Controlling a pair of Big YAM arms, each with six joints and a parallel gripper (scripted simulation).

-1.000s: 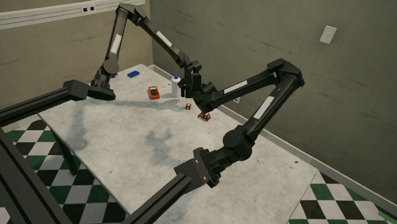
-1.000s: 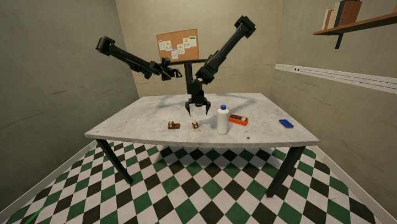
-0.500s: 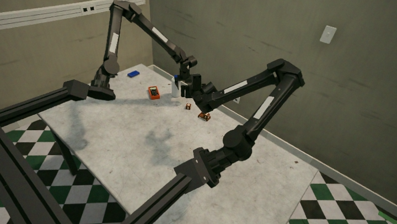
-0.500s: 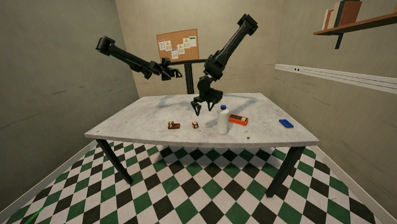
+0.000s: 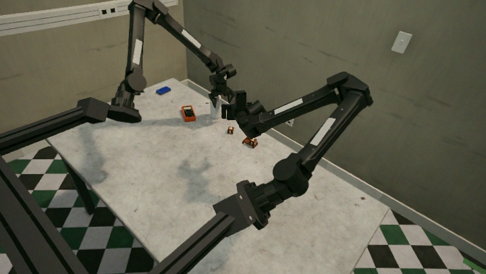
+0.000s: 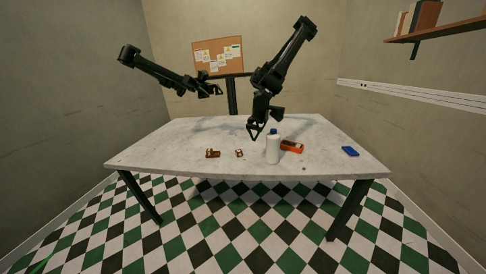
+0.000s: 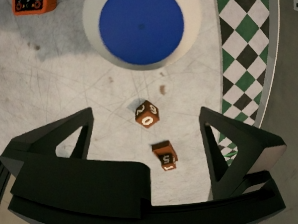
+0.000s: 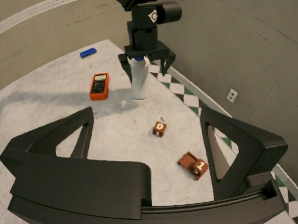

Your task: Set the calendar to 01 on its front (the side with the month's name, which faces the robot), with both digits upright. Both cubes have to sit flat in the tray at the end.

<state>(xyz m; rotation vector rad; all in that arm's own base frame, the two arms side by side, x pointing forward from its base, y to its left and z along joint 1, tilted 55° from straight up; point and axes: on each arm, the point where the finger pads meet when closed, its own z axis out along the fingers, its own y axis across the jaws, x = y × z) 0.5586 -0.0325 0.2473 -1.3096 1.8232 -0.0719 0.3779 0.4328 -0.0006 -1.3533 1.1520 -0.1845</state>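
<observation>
Right now the brown tray is 4 cm behind my left hand, 24 cm to the right of it and 13 cm below it. Round my left hand: blue block: 1 cm behind, 51 cm to the left, 12 cm below; then white bottle: 2 cm ahead, 7 cm to the left, 5 cm below.
</observation>
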